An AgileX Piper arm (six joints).
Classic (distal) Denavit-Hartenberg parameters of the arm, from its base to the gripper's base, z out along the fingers. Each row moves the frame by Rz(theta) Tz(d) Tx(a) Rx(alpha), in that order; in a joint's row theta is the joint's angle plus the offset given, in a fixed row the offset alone. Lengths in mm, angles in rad.
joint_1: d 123, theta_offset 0, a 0, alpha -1.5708
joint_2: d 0, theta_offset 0.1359, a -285, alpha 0
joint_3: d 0, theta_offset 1.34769, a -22, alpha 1.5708
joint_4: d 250.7, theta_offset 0, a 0, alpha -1.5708
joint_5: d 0, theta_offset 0, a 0, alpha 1.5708
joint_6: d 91, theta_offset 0, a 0, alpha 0
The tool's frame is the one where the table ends.
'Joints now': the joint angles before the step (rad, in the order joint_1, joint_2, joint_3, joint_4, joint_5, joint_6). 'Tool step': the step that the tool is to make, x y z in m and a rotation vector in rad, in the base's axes. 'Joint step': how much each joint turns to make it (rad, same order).
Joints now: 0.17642 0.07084 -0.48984 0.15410 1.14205 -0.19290
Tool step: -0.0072 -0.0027 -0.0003 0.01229 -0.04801 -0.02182
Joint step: -0.00044 -0.05263 0.00017 -0.01706 0.00006 0.02256
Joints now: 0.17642 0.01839 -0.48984 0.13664 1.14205 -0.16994
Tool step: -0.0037 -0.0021 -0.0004 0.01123 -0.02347 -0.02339
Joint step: -0.00035 -0.02829 0.00013 -0.01732 0.00011 0.02565
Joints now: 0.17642 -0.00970 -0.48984 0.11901 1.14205 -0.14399
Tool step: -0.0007 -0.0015 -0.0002 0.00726 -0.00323 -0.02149
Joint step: 0.00007 -0.00703 -0.00003 -0.01646 0.00021 0.02389
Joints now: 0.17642 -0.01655 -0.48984 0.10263 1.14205 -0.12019
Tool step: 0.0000 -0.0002 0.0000 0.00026 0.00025 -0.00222
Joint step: 0.00045 -0.00013 -0.00012 -0.00235 0.00021 0.00265
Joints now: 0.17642 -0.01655 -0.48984 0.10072 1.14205 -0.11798
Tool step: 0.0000 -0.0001 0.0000 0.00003 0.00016 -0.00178
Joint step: -0.00042 -0.00006 -0.00008 -0.00125 0.00018 0.00130
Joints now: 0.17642 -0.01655 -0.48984 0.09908 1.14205 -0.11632
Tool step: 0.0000 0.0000 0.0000 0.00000 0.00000 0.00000
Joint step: 0.00000 0.00000 0.00000 0.00000 0.00000 0.00000
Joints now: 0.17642 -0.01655 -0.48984 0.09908 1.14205 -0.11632
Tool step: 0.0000 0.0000 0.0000 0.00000 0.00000 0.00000
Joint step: 0.00000 0.00000 0.00000 0.00000 0.00000 0.00000
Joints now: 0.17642 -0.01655 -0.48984 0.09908 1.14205 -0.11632
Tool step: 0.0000 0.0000 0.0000 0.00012 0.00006 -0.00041
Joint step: -0.00029 0.00000 -0.00001 -0.00004 0.00003 0.00019
